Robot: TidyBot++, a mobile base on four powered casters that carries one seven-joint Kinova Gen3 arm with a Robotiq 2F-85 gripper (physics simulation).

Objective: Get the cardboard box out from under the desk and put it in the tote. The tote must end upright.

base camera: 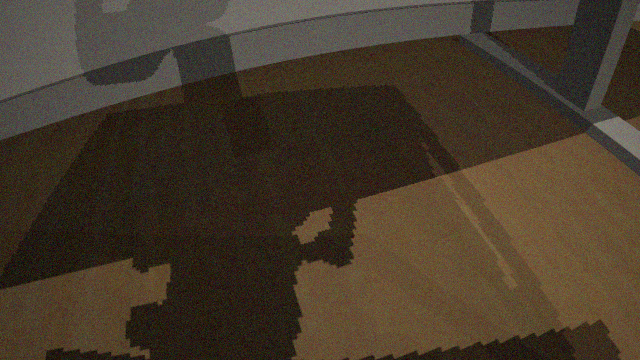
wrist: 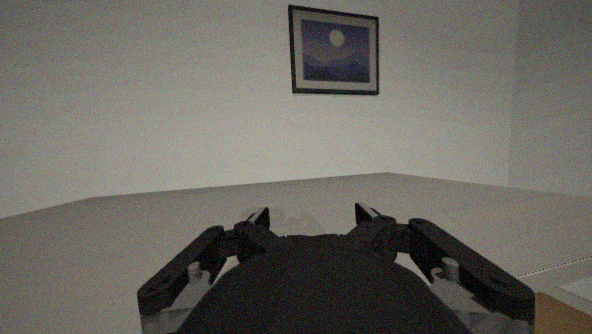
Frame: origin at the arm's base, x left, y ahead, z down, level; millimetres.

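Seen in the pictures: gripper, fingertip midpoint: (wrist: 311,214).
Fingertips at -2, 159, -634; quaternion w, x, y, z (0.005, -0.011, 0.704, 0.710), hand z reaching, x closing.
Note:
Offsets run from my fingertips to a thing's top centre, as dx, dy, dz. "spot": to the spot under its first point. Level surfaces: height alone.
A faint dark block shape {+138, +451, +980} (base camera: 248,125), which looks like the cardboard box, is on the shaded floor near the wall in the base camera view; its edges are hard to make out. The desk shows as a pale top {dz +80} (wrist: 125,240) in the wrist view and as a grey leg {spot: -452, +470, +896} (base camera: 592,50) at the upper right of the base camera view. My gripper (wrist: 311,214) is open, with no object between its fingers, and is over the desk top. The tote does not show in either view.
The desk's long grey foot (base camera: 540,82) runs along the floor at the right. A pale baseboard (base camera: 350,37) crosses behind the shaded floor. A framed picture (wrist: 335,50) hangs on the wall beyond the desk. Dark shadows of the robot and desk lie across the wooden floor {dz +1030} (base camera: 400,260).

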